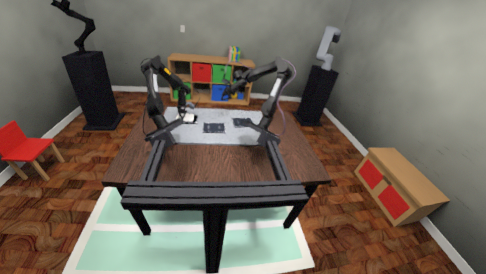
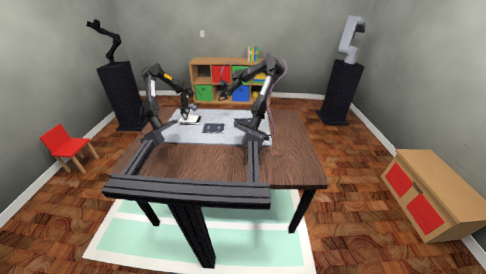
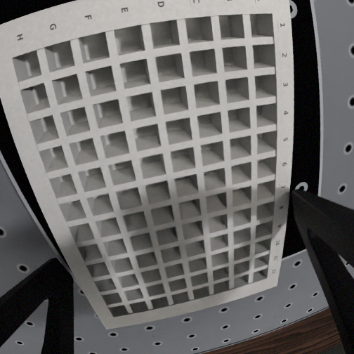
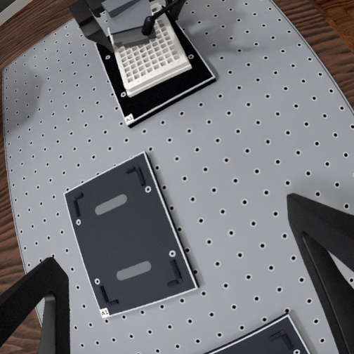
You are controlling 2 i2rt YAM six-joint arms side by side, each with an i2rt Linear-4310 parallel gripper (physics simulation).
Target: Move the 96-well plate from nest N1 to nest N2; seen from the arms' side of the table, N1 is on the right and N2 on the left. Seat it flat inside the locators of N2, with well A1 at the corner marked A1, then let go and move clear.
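Where they show: left gripper, between the fingertips: (image 1: 182, 116) (image 2: 186, 117); right gripper, between the fingertips: (image 1: 221, 97) (image 2: 220, 98); left arm's base, origin of its link: (image 1: 163, 127) (image 2: 159, 128); right arm's base, origin of its link: (image 2: 251, 129).
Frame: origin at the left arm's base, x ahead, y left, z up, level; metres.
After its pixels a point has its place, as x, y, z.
The white 96-well plate (image 1: 187, 117) {0.338, -0.114, -0.141} (image 2: 190, 119) {0.329, -0.111, -0.142} (image 3: 167, 82) (image 4: 155, 66) lies on the black leftmost nest (image 1: 194, 120) {0.305, -0.151, -0.147} (image 3: 306, 125) (image 4: 197, 79), on the N2 side. It overhangs the nest's far end and leaves a bare strip near the A1 tag. Well A1 is at the plate's corner towards that tag. The locators there are hidden; flatness cannot be told. My left gripper (image 1: 186, 112) {0.357, -0.074, -0.144} (image 2: 185, 112) {0.357, -0.074, -0.144} (image 3: 169, 242) is open, its fingers on either side of the plate's long edges. My right gripper (image 1: 225, 95) {0.322, -0.360, 0.034} (image 2: 222, 96) {0.322, -0.360, 0.034} (image 4: 166, 242) is open and empty, high over the board.
A dark middle nest (image 1: 214, 128) {0.205, -0.307, -0.155} (image 2: 214, 128) {0.208, -0.312, -0.154} (image 4: 125, 237) with corner locators and an A1 tag holds no plate. Another dark nest (image 1: 240, 121) {0.296, -0.522, -0.155} (image 4: 260, 345) lies farther right. All sit on the grey perforated board (image 1: 187, 136) {0.134, -0.117, -0.166} (image 4: 240, 165) on the wooden table (image 1: 215, 162) {-0.110, -0.282, -0.180}.
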